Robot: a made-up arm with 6 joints. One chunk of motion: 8 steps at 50 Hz.
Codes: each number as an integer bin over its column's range. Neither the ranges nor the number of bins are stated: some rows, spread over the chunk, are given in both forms.
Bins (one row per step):
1: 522 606 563 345 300 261
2: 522 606 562 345 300 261
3: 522 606 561 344 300 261
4: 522 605 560 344 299 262
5: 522 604 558 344 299 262
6: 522 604 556 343 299 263
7: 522 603 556 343 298 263
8: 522 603 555 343 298 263
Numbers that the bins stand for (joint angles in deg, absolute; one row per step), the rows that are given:
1: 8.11 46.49 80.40 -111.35 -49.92 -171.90
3: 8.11 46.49 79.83 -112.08 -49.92 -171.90
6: 8.11 46.04 78.40 -112.80 -50.18 -170.46
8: 8.11 45.81 78.11 -112.80 -50.43 -170.46
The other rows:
2: 8.11 46.49 80.11 -111.35 -49.92 -171.90
4: 8.11 46.26 79.54 -112.08 -50.18 -171.18
5: 8.11 46.04 78.97 -112.08 -50.18 -171.18
7: 8.11 45.81 78.40 -112.80 -50.43 -170.46

